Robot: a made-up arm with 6 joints.
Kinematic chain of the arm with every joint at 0, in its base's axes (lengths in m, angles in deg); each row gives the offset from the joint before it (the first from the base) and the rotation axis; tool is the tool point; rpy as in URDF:
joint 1: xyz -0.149 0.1 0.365 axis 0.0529 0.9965 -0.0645
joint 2: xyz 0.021 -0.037 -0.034 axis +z
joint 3: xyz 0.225 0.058 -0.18 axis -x
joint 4: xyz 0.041 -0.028 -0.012 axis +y
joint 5: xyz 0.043 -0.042 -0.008 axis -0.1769 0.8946 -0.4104
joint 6: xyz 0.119 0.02 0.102 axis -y
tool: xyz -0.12 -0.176 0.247 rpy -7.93 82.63 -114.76
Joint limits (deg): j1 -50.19..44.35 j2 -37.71..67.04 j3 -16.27..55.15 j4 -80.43..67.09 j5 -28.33..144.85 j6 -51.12..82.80
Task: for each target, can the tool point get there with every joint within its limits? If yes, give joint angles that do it. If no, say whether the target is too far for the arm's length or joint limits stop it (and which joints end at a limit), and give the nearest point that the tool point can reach.
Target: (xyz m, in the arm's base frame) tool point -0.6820 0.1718 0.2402
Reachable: no: joint limits stop it (at a limit: joint 1, joint 2, joint 3, joint 6) | nearest point -0.4164 0.2154 0.3518 | short by 0.291 m
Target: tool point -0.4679 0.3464 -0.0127
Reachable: no: joint limits stop it (at a limit: joint 1, joint 2, joint 3, joint 4, joint 6) | nearest point -0.2622 0.2150 -0.0398 | short by 0.246 m
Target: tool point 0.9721 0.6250 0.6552
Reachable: no: too far | nearest point 0.6009 0.4183 0.5258 | short by 0.444 m
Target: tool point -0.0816 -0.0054 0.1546
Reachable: yes | joints 26.59 24.87 -9.10 -45.55 42.00 65.08
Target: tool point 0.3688 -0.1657 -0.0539
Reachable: yes | joints 32.96 -3.05 5.80 15.98 42.47 -28.51
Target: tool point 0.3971 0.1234 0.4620
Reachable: yes | joints 9.71 -6.03 47.34 -24.03 59.83 -16.25
